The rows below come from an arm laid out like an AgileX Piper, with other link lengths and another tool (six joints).
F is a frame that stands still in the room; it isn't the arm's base.
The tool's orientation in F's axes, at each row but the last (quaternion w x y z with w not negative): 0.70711, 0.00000, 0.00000, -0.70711; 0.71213, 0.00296, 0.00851, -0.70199; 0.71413, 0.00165, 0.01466, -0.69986; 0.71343, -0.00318, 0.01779, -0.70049; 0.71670, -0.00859, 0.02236, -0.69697; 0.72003, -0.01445, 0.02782, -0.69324; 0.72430, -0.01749, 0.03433, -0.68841; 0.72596, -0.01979, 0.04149, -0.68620
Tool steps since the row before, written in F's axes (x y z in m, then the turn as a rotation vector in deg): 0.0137, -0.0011, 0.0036, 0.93, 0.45, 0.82; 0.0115, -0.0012, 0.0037, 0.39, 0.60, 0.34; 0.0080, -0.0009, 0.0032, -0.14, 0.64, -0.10; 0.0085, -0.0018, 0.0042, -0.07, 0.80, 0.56; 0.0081, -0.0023, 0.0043, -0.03, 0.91, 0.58; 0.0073, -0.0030, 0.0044, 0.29, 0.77, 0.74; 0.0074, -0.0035, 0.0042, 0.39, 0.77, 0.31; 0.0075, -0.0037, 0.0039, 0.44, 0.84, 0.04
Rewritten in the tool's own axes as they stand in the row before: 0.0011, 0.0137, 0.0036, -0.45, 0.93, 0.82; 0.0013, 0.0115, 0.0038, -0.60, 0.40, 0.33; 0.0010, 0.0079, 0.0034, -0.64, -0.13, -0.12; 0.0019, 0.0083, 0.0045, -0.81, -0.07, 0.54; 0.0024, 0.0078, 0.0047, -0.92, -0.03, 0.56; 0.0032, 0.0069, 0.0049, -0.77, 0.27, 0.74; 0.0038, 0.0069, 0.0048, -0.76, 0.41, 0.32; 0.0040, 0.0069, 0.0046, -0.82, 0.48, 0.05
